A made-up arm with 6 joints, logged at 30 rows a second.
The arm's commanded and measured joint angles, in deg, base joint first. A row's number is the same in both.
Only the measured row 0 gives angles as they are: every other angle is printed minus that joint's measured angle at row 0.
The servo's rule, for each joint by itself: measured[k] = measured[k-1] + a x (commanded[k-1-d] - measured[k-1]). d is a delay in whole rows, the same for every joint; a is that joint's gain. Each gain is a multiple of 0.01, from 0.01 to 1. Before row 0 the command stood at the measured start. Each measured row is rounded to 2 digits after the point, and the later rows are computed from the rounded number. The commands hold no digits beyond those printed.
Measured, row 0:
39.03, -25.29, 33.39, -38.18, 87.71, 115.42
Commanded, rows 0 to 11:
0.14, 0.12, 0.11, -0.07, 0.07, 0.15
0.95, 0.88, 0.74, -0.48, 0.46, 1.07
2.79, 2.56, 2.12, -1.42, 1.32, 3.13
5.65, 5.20, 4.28, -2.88, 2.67, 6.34
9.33, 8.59, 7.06, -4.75, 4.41, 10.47
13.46, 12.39, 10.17, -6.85, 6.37, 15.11
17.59, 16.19, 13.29, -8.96, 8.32, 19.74
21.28, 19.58, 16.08, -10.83, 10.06, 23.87
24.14, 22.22, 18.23, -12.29, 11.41, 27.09
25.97, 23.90, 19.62, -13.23, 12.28, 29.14
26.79, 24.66, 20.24, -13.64, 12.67, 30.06
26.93, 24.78, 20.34, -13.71, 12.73, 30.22
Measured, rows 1 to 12:
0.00, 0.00, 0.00, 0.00, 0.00, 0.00
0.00, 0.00, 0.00, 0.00, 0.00, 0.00
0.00, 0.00, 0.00, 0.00, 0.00, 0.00
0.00, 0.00, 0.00, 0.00, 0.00, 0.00
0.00, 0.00, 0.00, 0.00, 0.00, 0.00
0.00, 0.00, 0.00, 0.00, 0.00, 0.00
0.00, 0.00, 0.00, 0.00, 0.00, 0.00
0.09, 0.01, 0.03, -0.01, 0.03, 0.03
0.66, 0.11, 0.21, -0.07, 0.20, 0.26
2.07, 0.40, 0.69, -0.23, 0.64, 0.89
4.43, 0.98, 1.59, -0.55, 1.43, 2.09
7.66, 1.89, 2.96, -1.05, 2.59, 3.93
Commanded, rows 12 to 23:
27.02, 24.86, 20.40, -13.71, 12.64, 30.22
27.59, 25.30, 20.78, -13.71, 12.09, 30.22
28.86, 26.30, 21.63, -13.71, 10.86, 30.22
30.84, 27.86, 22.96, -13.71, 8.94, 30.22
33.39, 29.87, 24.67, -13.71, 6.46, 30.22
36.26, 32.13, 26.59, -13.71, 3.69, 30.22
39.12, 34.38, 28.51, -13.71, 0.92, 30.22
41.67, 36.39, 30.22, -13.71, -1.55, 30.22
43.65, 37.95, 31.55, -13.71, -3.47, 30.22
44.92, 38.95, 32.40, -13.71, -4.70, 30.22
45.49, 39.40, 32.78, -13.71, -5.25, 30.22
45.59, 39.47, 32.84, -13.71, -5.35, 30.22
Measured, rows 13 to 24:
11.49, 3.15, 4.76, -1.75, 4.06, 6.39
15.52, 4.71, 6.89, -2.62, 5.72, 9.33
19.32, 6.49, 9.19, -3.61, 7.41, 12.53
22.50, 8.38, 11.45, -4.65, 8.97, 15.73
24.79, 10.24, 13.49, -5.68, 10.26, 18.68
26.11, 11.97, 15.18, -6.64, 11.20, 21.18
26.65, 13.51, 16.47, -7.49, 11.80, 23.17
26.89, 14.87, 17.45, -8.24, 12.13, 24.72
27.35, 16.12, 18.28, -8.90, 12.11, 25.93
28.35, 17.34, 19.12, -9.48, 11.62, 26.87
29.99, 18.60, 20.08, -9.99, 10.57, 27.61
32.23, 19.95, 21.23, -10.44, 8.97, 28.18

